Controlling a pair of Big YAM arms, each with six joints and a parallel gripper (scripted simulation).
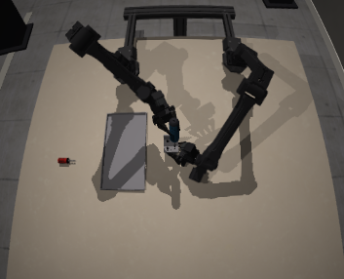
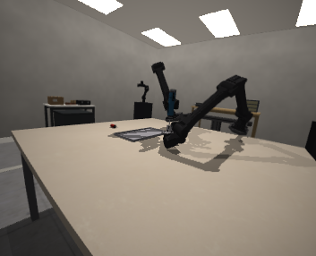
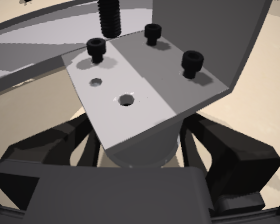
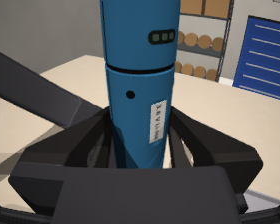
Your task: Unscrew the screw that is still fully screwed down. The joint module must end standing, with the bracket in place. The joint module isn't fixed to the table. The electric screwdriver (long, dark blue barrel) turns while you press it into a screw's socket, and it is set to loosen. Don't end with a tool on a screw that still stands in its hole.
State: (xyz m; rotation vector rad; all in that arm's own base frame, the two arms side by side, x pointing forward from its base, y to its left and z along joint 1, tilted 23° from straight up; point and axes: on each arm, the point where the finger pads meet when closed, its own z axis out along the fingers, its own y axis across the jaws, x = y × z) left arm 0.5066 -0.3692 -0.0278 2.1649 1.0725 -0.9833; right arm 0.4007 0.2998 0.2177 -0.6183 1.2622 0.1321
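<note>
The joint module is 10 mm above my left hand. The rest, counted from my left hand: grey bracket (50 mm above); flat grey tray (30 mm behind, 240 mm to the right, 20 mm below); red-handled tool (550 mm to the right, 10 mm below).
</note>
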